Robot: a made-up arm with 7 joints.
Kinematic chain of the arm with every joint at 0, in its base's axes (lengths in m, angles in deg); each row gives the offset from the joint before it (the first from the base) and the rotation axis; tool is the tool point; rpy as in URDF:
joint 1: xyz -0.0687 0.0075 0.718 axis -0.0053 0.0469 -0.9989
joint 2: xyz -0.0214 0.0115 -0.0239 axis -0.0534 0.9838 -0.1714
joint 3: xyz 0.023 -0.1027 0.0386 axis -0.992 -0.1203 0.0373
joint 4: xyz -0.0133 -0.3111 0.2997 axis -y
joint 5: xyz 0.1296 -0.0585 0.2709 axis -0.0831 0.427 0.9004
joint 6: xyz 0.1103 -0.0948 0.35 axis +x
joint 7: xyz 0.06 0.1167 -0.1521 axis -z
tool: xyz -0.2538 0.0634 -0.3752 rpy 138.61 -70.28 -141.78
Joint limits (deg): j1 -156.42..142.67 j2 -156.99..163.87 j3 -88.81..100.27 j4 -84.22..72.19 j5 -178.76..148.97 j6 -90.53..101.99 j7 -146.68..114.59
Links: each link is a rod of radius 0.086 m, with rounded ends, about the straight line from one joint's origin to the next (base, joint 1, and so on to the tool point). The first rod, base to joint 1, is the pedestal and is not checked.
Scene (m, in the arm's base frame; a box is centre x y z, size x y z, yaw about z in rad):
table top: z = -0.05
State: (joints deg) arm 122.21 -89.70 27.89 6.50 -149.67 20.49 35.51
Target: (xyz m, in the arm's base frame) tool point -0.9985 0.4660 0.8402
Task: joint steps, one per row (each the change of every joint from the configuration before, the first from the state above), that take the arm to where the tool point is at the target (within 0.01 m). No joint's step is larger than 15 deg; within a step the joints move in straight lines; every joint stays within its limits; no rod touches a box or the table.
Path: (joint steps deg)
1: -13.25 -5.30 -8.83 2.45 -3.72 -6.72 1.12
2: -13.26 -5.31 -8.83 2.45 -3.72 -6.73 1.12
3: -13.25 -5.30 -8.83 2.46 -3.72 -6.72 1.12

